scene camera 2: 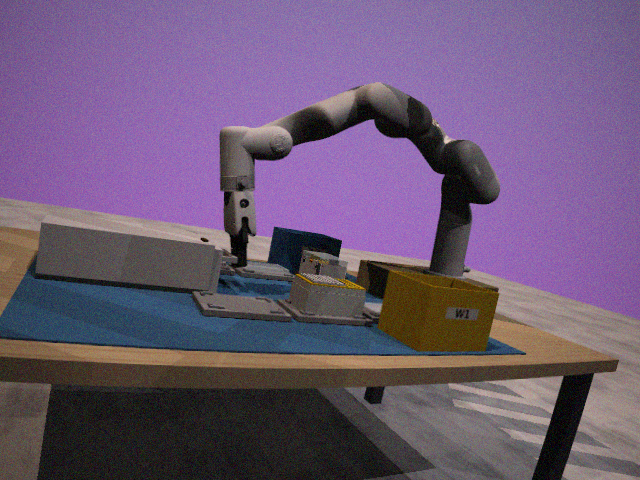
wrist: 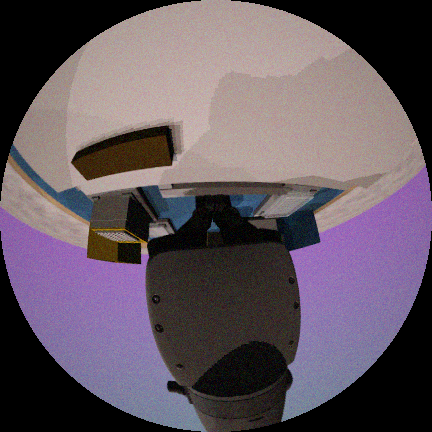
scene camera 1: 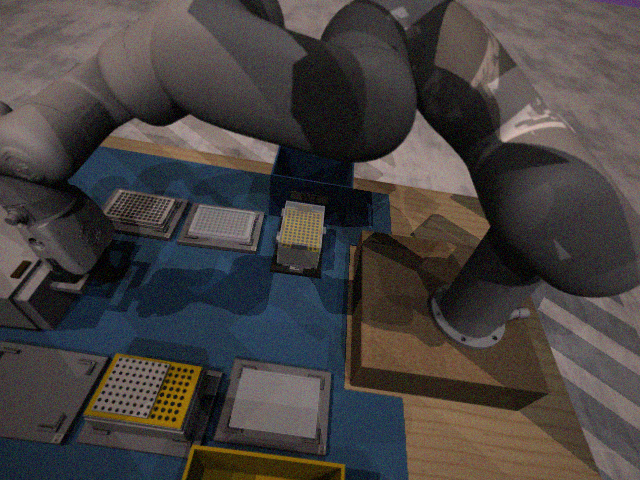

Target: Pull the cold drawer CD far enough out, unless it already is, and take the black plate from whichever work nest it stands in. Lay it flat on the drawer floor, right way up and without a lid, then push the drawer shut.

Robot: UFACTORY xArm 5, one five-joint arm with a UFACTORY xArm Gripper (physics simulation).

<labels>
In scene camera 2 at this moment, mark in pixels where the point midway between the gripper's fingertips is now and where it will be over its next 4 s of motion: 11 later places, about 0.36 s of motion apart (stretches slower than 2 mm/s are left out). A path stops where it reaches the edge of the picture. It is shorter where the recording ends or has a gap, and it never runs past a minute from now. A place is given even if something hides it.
My gripper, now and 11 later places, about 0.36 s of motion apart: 239, 266; 246, 265; 251, 265; 251, 253; 251, 246; 251, 234; 252, 236; 261, 229; 277, 217; 303, 202; 316, 202; 327, 203
</labels>
